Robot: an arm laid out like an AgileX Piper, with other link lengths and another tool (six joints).
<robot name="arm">
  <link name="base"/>
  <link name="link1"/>
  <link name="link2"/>
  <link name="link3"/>
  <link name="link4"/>
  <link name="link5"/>
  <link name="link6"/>
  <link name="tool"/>
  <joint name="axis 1" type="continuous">
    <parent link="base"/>
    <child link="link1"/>
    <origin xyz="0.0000 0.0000 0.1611" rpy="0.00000 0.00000 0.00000"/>
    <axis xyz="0 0 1"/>
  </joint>
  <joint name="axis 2" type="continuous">
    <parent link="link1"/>
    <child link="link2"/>
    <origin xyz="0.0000 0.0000 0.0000" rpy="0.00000 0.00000 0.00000"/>
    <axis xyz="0 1 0"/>
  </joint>
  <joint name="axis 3" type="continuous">
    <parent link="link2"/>
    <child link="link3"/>
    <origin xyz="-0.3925 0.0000 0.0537" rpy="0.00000 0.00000 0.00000"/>
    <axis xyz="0 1 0"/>
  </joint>
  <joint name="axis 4" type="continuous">
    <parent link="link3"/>
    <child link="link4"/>
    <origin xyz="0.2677 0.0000 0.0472" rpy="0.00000 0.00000 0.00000"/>
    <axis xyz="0.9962 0 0.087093"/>
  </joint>
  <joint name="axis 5" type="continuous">
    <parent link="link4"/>
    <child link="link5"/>
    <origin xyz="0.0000 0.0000 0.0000" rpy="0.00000 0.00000 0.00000"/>
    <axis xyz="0 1 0"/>
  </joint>
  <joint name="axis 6" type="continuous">
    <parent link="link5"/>
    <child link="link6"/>
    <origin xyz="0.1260 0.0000 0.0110" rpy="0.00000 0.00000 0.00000"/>
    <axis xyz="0.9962 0 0.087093"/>
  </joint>
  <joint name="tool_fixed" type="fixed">
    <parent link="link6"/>
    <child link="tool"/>
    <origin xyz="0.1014 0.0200 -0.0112" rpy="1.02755 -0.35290 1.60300"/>
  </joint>
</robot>
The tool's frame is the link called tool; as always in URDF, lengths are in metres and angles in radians. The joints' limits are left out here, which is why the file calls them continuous.
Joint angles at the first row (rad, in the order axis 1, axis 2, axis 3, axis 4, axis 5, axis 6):
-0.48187, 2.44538, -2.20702, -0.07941, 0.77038, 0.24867
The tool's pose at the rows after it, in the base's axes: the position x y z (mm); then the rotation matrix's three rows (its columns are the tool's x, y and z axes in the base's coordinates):
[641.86 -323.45 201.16], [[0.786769 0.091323 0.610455], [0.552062 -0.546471 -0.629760], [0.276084 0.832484 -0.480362]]
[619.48 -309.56 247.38], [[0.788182 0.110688 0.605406], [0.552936 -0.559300 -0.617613], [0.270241 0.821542 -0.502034]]
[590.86 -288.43 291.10], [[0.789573 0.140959 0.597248], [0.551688 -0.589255 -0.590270], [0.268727 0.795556 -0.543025]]
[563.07 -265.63 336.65], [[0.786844 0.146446 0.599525], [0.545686 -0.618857 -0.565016], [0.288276 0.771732 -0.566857]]
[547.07 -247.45 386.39], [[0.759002 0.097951 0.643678], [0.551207 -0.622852 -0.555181], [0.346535 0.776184 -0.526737]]
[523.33 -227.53 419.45], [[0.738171 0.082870 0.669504], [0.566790 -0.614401 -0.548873], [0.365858 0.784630 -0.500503]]
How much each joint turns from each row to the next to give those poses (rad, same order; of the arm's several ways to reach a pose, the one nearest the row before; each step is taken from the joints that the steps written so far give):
-0.00001, -0.06254, 0.00001, 0.00455, 0.06310, -0.00760
0.00001, -0.08424, -0.00003, 0.01700, 0.10786, -0.01832
0.00000, -0.08672, 0.00008, 0.03178, 0.12989, -0.01933
0.00001, -0.08806, -0.00111, 0.03529, 0.10918, -0.00307
0.00000, -0.08661, 0.00487, 0.04023, 0.02233, -0.00094
0.00736, -0.09709, 0.06339, 0.01190, 0.00117, -0.00744

